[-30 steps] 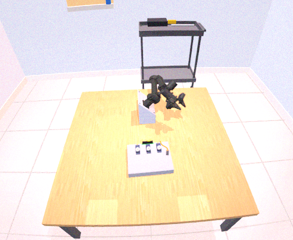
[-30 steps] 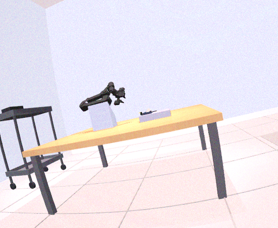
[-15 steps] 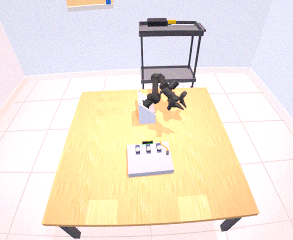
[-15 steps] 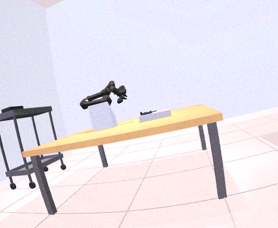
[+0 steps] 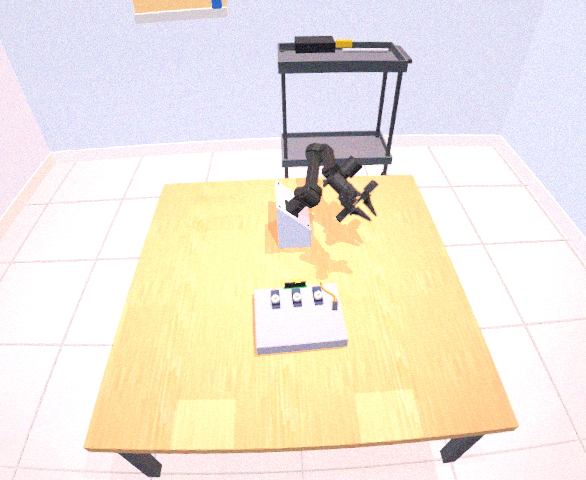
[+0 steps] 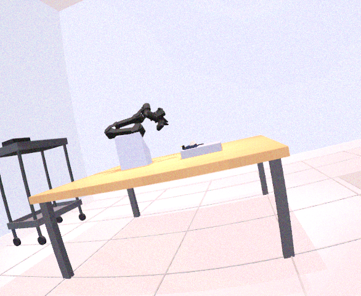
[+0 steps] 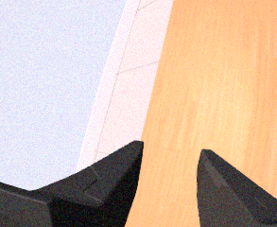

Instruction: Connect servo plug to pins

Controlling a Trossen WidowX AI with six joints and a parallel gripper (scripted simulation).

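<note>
Right now the yellow band is 280 mm to the right of my gripper tip, 180 mm below it and 120 mm ahead of it. The rest, counted from my gripper tip: pale holder plate (290 mm to the right, 280 mm ahead, 230 mm below); dark dot (290 mm to the right, 180 mm below, 120 mm ahead).
</note>
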